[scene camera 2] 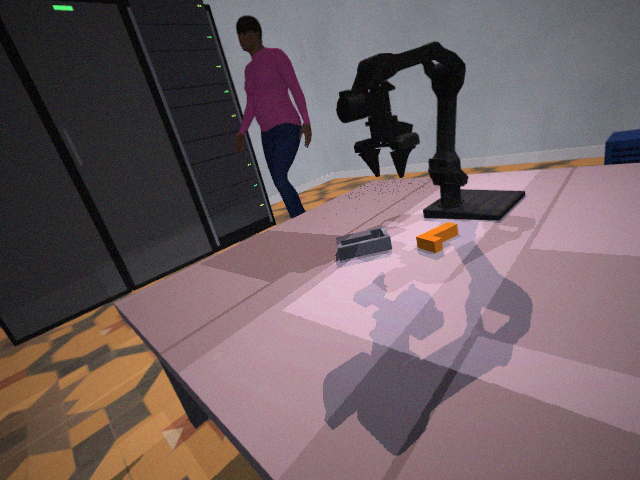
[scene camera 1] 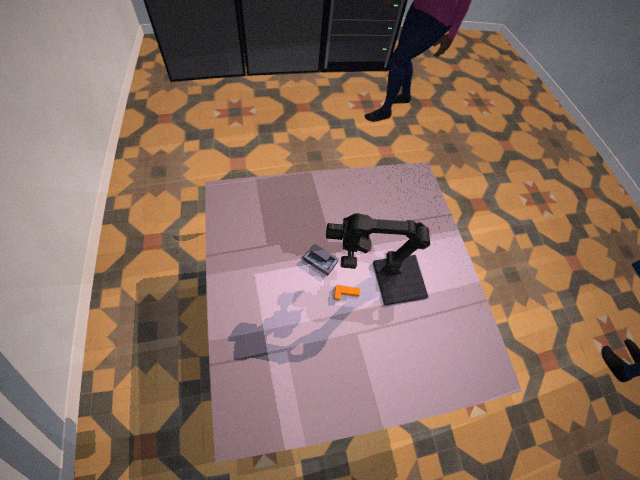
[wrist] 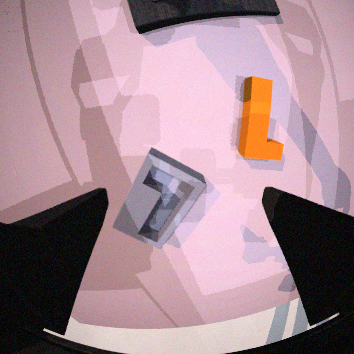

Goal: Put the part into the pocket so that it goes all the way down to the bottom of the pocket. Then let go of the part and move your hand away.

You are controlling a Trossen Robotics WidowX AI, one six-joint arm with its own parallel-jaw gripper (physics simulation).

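Seen in the pictures: gripper, fingertip midpoint: (scene camera 2: 389, 177) (scene camera 1: 346, 254) (wrist: 186, 195); arm's base, link origin: (scene camera 2: 450, 203) (scene camera 1: 390, 269).
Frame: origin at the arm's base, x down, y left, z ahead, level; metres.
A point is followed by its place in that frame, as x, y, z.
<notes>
The orange L-shaped part (scene camera 1: 348, 291) {-0.007, 0.033, 0.235} (scene camera 2: 431, 240) {-0.006, 0.031, 0.297} (wrist: 256, 127) {-0.006, 0.018, 0.245} lies flat on the table. Its short leg is at the end away from the arm's base. The grey block (scene camera 1: 323, 268) {-0.012, -0.105, 0.302} (scene camera 2: 364, 251) {0.013, -0.135, 0.330} (wrist: 131, 214) {-0.012, -0.196, 0.287} with the L-shaped pocket sits apart from it, turned at an angle. The pocket is empty. My gripper (scene camera 1: 348, 261) {-0.151, -0.083, 0.221} (scene camera 2: 389, 176) {-0.151, -0.083, 0.221} (wrist: 186, 195) {-0.151, -0.083, 0.221} is open with nothing between its fingers. It hangs well above the table, pointing down. In the wrist view, the block shows between the fingertips, toward the left one, and the part shows farther up at the right.
The arm's black base plate (scene camera 1: 405, 284) {0.006, 0.090, -0.037} (scene camera 2: 475, 205) {0.005, 0.073, 0.018} (wrist: 205, 16) {0.016, 0.025, 0.075} stands on the pinkish table (scene camera 1: 439, 361) {0.024, 0.458, -0.025} (scene camera 2: 232, 413) {0.024, -0.087, 0.832}, near the part. The arm's shadow falls across the table. Dark cabinets (scene camera 1: 281, 36) (scene camera 2: 77, 155) and a person (scene camera 1: 403, 56) (scene camera 2: 271, 87) are beyond the table.
</notes>
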